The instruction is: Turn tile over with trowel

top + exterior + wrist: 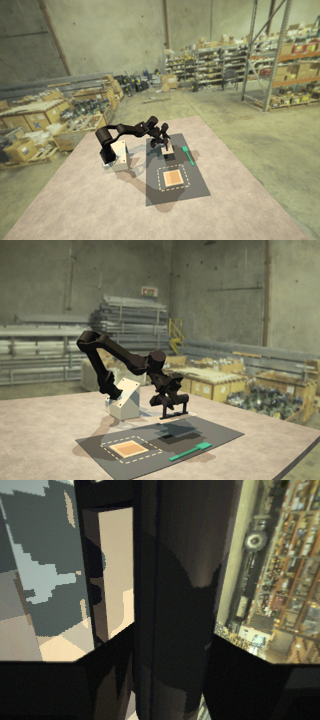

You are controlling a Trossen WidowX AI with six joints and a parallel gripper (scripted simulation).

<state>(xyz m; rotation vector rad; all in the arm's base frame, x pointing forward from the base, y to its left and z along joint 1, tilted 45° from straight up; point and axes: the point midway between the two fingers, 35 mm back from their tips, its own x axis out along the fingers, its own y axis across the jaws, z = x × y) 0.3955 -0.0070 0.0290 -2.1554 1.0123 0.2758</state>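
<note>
The trowel is 20 mm behind my gripper tip and 10 mm below it. From my gripper tip the other things lie so: grey mat (160 mm below, 20 mm to the right, 20 mm behind); tile (200 mm to the right, 140 mm below, 50 mm behind); green flat tool (140 mm below, 120 mm ahead, 20 mm to the right).
</note>
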